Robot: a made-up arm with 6 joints. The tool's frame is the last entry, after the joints.
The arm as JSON. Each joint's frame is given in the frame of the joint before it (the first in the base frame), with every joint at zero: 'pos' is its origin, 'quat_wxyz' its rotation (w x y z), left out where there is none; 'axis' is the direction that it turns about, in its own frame. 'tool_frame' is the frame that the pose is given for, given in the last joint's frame.
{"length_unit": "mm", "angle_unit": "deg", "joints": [
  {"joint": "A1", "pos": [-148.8, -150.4, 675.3], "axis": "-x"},
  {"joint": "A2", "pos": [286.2, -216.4, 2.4], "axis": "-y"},
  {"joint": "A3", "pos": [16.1, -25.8, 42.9], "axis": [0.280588, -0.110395, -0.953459]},
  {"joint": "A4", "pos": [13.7, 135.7, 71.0], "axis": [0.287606, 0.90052, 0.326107]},
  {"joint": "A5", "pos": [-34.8, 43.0, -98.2], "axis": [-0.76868, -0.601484, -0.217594]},
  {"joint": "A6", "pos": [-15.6, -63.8, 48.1], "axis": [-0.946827, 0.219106, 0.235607]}
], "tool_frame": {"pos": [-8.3, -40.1, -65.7], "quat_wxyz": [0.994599, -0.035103, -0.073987, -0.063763]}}
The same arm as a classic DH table. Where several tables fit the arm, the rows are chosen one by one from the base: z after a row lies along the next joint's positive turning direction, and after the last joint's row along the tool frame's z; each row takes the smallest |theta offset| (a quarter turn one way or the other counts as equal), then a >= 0, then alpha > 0; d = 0 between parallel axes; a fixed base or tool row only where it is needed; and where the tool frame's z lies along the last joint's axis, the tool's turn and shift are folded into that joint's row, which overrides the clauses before.
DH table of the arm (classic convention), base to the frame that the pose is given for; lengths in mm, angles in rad. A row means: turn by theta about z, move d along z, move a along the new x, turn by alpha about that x. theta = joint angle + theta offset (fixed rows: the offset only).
base (fixed): theta_offset -1.5708, d 675.3, a 150.4, alpha 1.5708
A1: theta_offset 1.5708, d -137.4, a 2.4, alpha 1.5708
A2: theta_offset -1.2846, d 246.3, a 27.6, alpha 1.4602
A3: theta_offset 0.4004, d -70.1, a -19.2, alpha 1.9067
A4: theta_offset -1.1423, d 188.3, a -107, alpha 2.5565
A5: theta_offset -0.1757, d 111.3, a 70, alpha -0.9947
A6: theta_offset -1.0836, d -2.7, a 37.8, alpha -1.1757
tool (fixed): theta_offset 1.6549, d -71, a 0, alpha 0

